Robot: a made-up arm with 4 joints.
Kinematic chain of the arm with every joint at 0, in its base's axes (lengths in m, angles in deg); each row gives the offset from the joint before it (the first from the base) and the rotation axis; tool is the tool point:
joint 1: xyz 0 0 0.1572 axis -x
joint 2: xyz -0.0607 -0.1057 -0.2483 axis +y
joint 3: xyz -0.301 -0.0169 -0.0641 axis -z
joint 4: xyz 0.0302 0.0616 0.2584 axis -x
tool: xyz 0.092 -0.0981 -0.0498
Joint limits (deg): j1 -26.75..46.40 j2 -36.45..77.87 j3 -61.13..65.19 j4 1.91..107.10
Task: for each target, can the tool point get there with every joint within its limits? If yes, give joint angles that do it. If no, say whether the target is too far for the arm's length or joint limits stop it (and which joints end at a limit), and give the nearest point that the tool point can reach.
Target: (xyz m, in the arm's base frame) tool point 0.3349 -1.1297 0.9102
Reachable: no: too far | nearest point 0.1107 -0.2189 0.3031 | short by 1.117 m
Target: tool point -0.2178 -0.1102 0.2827
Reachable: yes | joints 26.85 4.50 25.68 96.24
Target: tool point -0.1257 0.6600 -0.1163
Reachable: no: joint limits stop it (at a limit: joint 1, joint 2, joint 3, joint 4) | nearest point -0.3163 0.0837 -0.0843 | short by 0.608 m
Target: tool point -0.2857 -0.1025 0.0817
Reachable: yes | joints 14.97 -15.52 -40.62 31.82
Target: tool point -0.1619 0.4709 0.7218
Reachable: no: joint limits stop it (at a limit: joint 3, joint 4) | nearest point -0.1029 0.1035 0.2813 | short by 0.577 m
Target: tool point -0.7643 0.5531 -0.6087
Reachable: no: too far | nearest point -0.4654 0.0815 0.0069 | short by 0.831 m
